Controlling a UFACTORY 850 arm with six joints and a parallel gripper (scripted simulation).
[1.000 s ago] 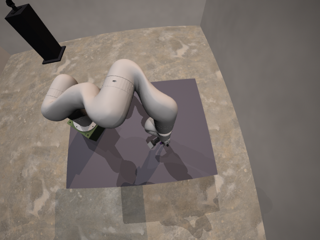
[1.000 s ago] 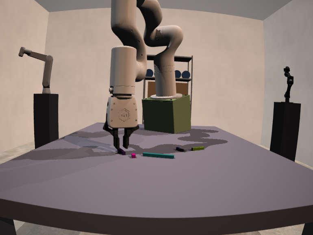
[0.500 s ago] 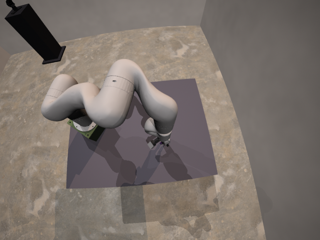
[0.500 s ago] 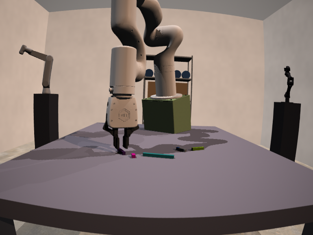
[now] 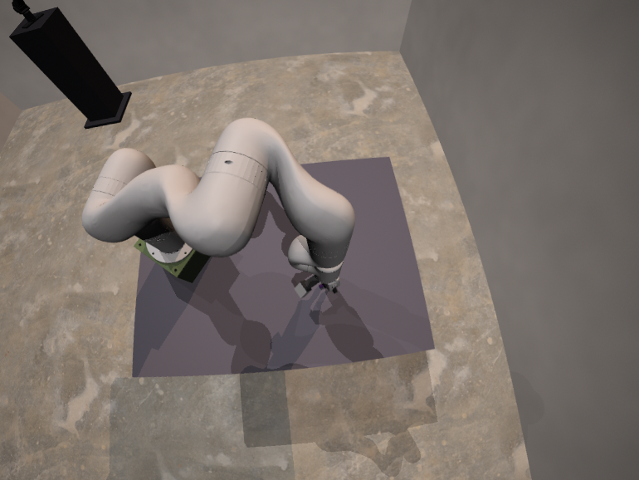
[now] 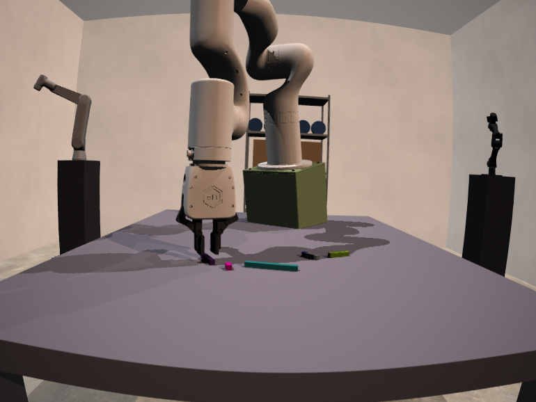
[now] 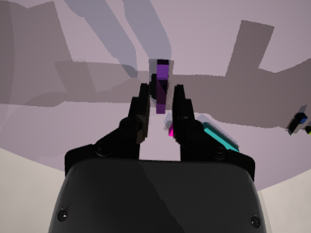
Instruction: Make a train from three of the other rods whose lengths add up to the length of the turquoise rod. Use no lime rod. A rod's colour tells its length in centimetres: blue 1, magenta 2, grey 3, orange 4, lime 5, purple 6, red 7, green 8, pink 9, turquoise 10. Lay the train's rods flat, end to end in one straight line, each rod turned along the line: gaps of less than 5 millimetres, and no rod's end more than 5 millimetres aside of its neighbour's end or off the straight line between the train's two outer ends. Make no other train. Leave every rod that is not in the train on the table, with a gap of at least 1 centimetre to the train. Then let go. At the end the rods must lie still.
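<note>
Now: hand 3 cm above the purple rod. The rest, counted from my hand: blue rod 7 cm behind, 20 cm to the left, 3 cm below; then turquoise rod 3 cm ahead, 13 cm to the left, 3 cm below; then magenta rod 5 cm ahead, 5 cm to the left, 3 cm below.
</note>
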